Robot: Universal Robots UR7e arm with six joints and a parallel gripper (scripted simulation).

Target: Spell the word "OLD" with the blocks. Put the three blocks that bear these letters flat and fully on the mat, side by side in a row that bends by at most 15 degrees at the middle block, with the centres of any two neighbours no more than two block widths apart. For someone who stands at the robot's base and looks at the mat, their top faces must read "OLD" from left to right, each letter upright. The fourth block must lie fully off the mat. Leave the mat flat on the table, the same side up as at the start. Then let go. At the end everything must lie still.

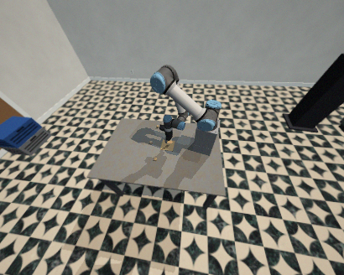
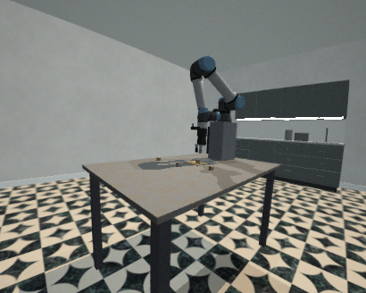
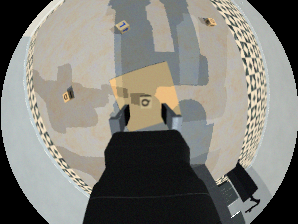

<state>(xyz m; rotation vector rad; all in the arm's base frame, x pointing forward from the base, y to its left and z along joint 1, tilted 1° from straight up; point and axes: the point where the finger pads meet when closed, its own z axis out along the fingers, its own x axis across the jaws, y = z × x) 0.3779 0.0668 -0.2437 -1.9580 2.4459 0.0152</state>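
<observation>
The tan mat lies 10 cm below my hand.
</observation>
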